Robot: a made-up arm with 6 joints. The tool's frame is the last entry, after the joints.
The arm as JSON. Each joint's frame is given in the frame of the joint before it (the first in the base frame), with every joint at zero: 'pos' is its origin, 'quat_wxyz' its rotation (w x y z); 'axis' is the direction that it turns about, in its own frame. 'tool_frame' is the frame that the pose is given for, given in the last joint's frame.
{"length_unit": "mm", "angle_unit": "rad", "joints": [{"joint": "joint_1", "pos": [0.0, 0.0, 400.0], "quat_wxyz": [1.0, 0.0, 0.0, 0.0], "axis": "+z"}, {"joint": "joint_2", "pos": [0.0, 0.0, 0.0], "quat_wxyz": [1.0, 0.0, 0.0, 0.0], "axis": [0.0, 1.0, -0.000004]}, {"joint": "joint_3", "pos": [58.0, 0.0, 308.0], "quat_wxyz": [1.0, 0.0, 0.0, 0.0], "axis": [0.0, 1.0, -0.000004]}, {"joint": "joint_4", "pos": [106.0, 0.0, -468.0], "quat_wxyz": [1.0, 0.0, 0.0, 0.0], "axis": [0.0, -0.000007, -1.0]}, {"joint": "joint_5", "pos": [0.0, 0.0, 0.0], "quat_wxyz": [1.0, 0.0, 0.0, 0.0], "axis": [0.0, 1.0, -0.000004]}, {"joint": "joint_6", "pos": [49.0, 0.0, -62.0], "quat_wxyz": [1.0, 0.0, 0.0, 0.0], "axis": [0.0, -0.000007, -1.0]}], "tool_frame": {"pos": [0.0, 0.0, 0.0], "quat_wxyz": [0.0, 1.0, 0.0, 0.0]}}
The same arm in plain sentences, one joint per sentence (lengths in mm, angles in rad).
The arm has six revolute joints in a row. What follows holds with every joint at zero, and every direction is one of the base frame's.
Joint 1 sits 400.0 mm along +z from the base frame's origin and turns about +z.
Joint 2 sits at the same point as joint 1 and turns about +y.
Joint 3 sits 58.0 mm along +x and 308.0 mm along +z from joint 2 and turns about +y.
Joint 4 sits 106.0 mm along +x and 468.0 mm along -z from joint 3 and turns about -z.
Joint 5 sits at the same point as joint 4 and turns about +y.
Joint 6 sits 49.0 mm along +x and 62.0 mm along -z from joint 5 and turns about -z.
The tool frame, which is the frame that the pose is given for, sits at the same point as joint 6; its axes are the base frame's turned by roll 3.1416, pitch 0.0000 and yaw 0.0000 rad (as in URDF: about the fixed x, then y, then z).

